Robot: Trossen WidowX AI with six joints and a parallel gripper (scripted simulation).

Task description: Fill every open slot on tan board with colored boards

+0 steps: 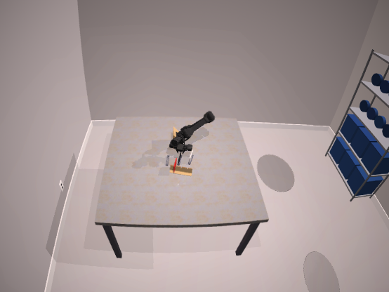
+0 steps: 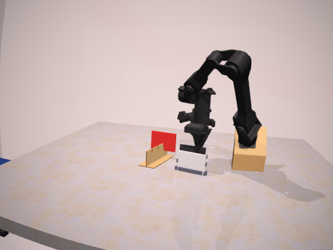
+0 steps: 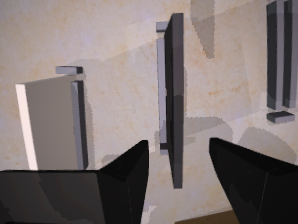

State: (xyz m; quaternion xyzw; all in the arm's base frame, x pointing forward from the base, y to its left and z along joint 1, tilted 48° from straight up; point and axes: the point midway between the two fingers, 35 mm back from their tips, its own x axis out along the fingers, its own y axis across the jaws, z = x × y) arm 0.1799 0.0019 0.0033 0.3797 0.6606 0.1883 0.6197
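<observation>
The dark navy board lies 2 cm ahead of my gripper tip, 1 cm to the right of it and 4 cm below it. Round my gripper tip: red board 14 cm ahead, 5 cm to the right, 1 cm below; white board 2 cm ahead, 9 cm to the left, 4 cm below; tan board 15 cm ahead, 1 cm to the right, 4 cm below.
</observation>
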